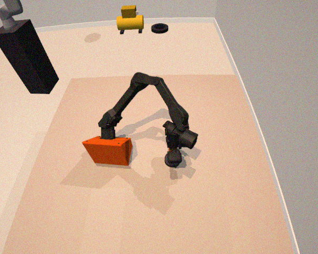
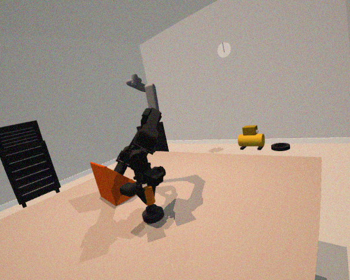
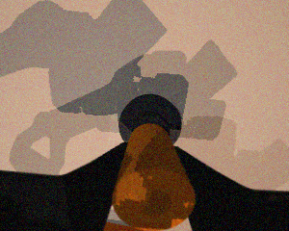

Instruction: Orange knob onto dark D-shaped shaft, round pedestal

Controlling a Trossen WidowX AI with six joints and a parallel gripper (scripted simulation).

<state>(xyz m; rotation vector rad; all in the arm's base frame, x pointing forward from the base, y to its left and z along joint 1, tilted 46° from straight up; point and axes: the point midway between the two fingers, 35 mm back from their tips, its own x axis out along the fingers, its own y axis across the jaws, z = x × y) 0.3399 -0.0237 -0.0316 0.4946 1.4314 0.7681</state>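
Right now my gripper tip is 2 cm below the orange knob. Also, from my gripper tip: dark round pedestal (4 cm below).
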